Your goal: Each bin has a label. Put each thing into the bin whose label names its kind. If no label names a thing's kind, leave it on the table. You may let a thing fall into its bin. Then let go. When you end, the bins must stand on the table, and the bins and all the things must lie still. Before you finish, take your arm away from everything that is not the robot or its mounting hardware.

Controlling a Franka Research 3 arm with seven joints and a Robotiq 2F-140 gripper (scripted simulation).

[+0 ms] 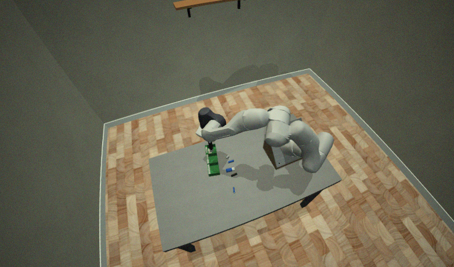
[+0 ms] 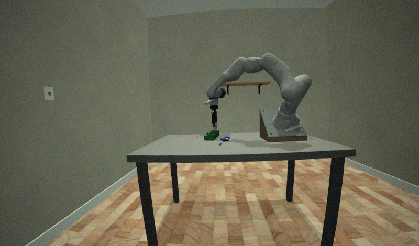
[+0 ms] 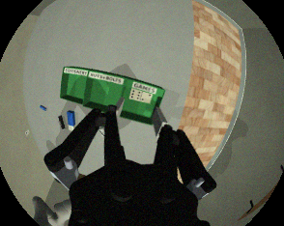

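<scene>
Right now my hand is 9 cm past the pale grey piece, 10 cm to the right of it and 8 cm above it. Round my hand: green bin: 3 cm ahead, 8 cm to the left, 7 cm below; white thing: 1 cm ahead, 8 cm below; blue-and-white piece: 6 cm behind, 21 cm to the left, 8 cm below.
</scene>
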